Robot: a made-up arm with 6 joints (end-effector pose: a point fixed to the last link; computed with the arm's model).
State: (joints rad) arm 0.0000 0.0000 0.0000 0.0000 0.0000 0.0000
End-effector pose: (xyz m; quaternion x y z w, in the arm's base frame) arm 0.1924 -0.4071 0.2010 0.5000 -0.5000 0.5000 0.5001
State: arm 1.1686 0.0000 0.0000 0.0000 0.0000 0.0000
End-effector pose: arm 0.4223 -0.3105 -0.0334 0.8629 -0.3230 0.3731 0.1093
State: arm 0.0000 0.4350 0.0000 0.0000 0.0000 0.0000
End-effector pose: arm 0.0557 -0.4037 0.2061 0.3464 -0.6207 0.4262 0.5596
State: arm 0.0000 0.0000 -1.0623 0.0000 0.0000 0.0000
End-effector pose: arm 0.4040 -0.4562 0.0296 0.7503 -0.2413 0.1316 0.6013
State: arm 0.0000 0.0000 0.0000 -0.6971 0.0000 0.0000
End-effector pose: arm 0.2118 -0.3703 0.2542 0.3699 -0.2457 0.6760 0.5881
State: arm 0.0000 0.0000 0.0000 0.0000 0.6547 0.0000
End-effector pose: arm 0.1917 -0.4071 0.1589 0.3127 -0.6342 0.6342 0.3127
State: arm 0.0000 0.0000 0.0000 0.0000 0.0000 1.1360
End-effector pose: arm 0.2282 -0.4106 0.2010 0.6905 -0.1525 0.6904 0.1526
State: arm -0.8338 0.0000 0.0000 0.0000 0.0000 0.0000
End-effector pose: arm 0.0217 -0.2494 0.2963 0.1299 -0.5262 0.4894 0.6832
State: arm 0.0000 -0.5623 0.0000 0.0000 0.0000 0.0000
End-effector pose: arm 0.3478 -0.3314 0.1677 0.6626 -0.3100 0.5601 0.3888
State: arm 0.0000 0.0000 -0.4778 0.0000 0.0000 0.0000
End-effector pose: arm 0.3091 -0.4361 0.1535 0.6349 -0.3971 0.3459 0.5654
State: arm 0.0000 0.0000 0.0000 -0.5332 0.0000 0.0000
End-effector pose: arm 0.2079 -0.3824 0.2441 0.4052 -0.3094 0.6413 0.5735
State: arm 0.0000 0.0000 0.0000 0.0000 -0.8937 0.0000
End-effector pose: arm 0.2326 -0.4071 0.2408 0.6669 -0.2348 0.2348 0.6670
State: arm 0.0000 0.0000 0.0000 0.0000 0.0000 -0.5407
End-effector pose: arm 0.1818 -0.3928 0.2010 0.3483 -0.6153 0.3483 0.6154
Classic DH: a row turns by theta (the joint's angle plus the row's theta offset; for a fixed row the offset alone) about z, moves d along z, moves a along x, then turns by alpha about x. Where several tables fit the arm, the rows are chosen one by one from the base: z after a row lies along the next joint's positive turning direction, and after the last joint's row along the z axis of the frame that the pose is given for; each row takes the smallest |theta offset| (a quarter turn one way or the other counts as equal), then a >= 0, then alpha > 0; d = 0 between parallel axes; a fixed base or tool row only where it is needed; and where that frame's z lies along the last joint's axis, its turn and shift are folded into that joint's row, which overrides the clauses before.
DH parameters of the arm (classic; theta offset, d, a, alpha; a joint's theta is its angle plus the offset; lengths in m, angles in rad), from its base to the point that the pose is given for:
base (fixed): -1.1969 -0.0745 0.1876 -0.7547
joint 1: -0.4977 0.0842 -0.0008 -2.4931
joint 2: -1.3131 0.0555 0.0932 -1.1992
joint 3: 1.1971 0.0954 0.2345 1.7509
joint 4: -0.1185 -0.0093 0.0206 -1.5178
joint 5: -1.2547 0.0666 -0.041 -1.5708
joint 6: 0 0.0221 -0.0206 1.5708
tool (fixed): 1.5708 0.0263 0 0

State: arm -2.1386 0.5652 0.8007 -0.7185 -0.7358 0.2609
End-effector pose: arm 0.1919 0.1055 -0.1508 -0.7450 -0.2098 -0.0958 0.6259
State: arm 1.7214 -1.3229 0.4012 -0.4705 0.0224 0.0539
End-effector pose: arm 0.3729 0.0104 0.1022 -0.6026 0.0952 -0.3996 0.6842
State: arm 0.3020 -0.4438 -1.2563 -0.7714 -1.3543 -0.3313
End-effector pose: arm 0.5611 -0.0595 -0.1403 0.3236 0.7103 0.2604 0.5683
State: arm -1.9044 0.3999 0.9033 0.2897 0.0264 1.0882
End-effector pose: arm -0.0024 0.0820 -0.0820 -0.3531 0.1357 0.5977 0.7069
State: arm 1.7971 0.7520 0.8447 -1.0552 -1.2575 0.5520
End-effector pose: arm 0.2172 -0.4128 0.0547 0.7922 0.0062 0.3536 0.4973
